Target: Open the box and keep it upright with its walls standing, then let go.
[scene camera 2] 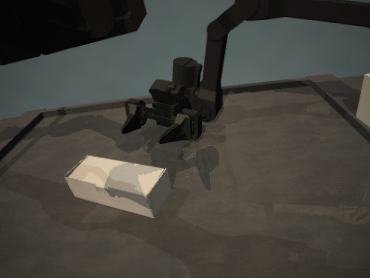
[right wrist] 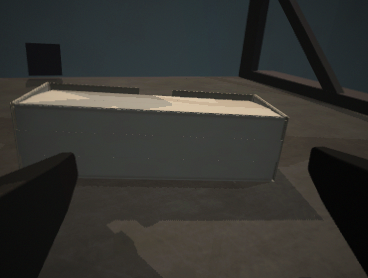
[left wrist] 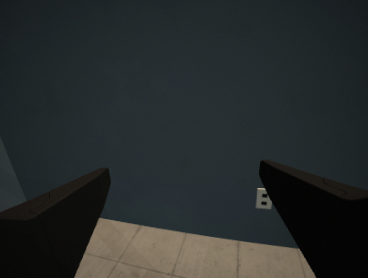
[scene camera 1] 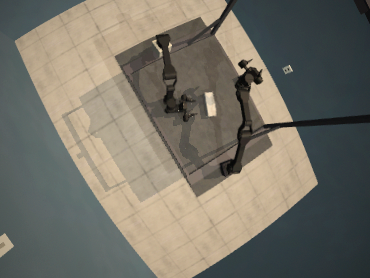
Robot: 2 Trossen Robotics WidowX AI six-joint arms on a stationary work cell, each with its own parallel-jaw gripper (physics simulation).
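A long white box (scene camera 1: pixel 210 104) (scene camera 2: pixel 112 187) (right wrist: pixel 150 142) stands upright on the dark table (scene camera 1: pixel 150 90) (scene camera 2: pixel 280 245). Its walls stand, and its lid panel lies flat across the top, closed, with patches of shadow on it. Thin rim strips show along the far edge in the right wrist view. My right gripper (scene camera 1: pixel 194 108) (scene camera 2: pixel 141 137) (right wrist: pixel 194 161) is open and empty, low over the table beside the box's long side, facing it and apart from it. My left gripper (scene camera 1: pixel 256 68) (left wrist: pixel 185 171) is open and empty, away from the box near the table's edge, facing the wall.
Dark frame beams (scene camera 1: pixel 320 121) (right wrist: pixel 310 45) rise at the table's sides. A pale block (scene camera 2: pixel 366 102) shows at the right edge in scene camera 2. A dark arm part (scene camera 2: pixel 65 25) fills the upper left there. A wall outlet (scene camera 1: pixel 287 69) (left wrist: pixel 263 198) lies beyond the table.
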